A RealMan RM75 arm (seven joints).
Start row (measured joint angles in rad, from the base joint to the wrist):
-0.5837, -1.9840, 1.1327, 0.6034, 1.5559, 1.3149, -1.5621
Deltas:
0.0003, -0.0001, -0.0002, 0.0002, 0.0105, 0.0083, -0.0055
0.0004, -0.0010, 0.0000, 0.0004, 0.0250, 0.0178, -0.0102
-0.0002, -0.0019, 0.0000, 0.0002, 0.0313, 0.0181, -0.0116
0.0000, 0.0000, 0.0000, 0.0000, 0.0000, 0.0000, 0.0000
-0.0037, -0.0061, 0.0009, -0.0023, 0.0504, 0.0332, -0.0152
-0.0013, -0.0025, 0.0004, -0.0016, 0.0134, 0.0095, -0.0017
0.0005, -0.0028, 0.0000, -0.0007, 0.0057, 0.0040, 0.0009
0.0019, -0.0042, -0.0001, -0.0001, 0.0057, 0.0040, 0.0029
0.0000, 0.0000, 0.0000, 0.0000, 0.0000, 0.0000, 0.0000
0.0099, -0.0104, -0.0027, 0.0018, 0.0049, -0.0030, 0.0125
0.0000, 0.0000, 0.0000, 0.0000, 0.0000, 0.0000, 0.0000
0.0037, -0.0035, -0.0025, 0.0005, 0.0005, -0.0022, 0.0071
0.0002, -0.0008, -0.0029, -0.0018, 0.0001, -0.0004, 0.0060
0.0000, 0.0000, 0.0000, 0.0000, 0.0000, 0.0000, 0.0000
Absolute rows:
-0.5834, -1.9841, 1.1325, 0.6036, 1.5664, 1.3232, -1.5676
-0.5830, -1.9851, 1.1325, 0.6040, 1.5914, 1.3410, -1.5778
-0.5832, -1.9870, 1.1325, 0.6042, 1.6227, 1.3591, -1.5894
-0.5832, -1.9870, 1.1325, 0.6042, 1.6227, 1.3591, -1.5894
-0.5869, -1.9931, 1.1334, 0.6019, 1.6731, 1.3923, -1.6046
-0.5882, -1.9956, 1.1338, 0.6003, 1.6865, 1.4018, -1.6063
-0.5877, -1.9984, 1.1338, 0.5996, 1.6922, 1.4058, -1.6054
-0.5858, -2.0026, 1.1337, 0.5995, 1.6979, 1.4098, -1.6025
-0.5858, -2.0026, 1.1337, 0.5995, 1.6979, 1.4098, -1.6025
-0.5759, -2.0130, 1.1310, 0.6013, 1.7028, 1.4068, -1.5900
-0.5759, -2.0130, 1.1310, 0.6013, 1.7028, 1.4068, -1.5900
-0.5722, -2.0165, 1.1285, 0.6018, 1.7033, 1.4046, -1.5829
-0.5720, -2.0173, 1.1256, 0.6000, 1.7034, 1.4042, -1.5769
-0.5720, -2.0173, 1.1256, 0.6000, 1.7034, 1.4042, -1.5769

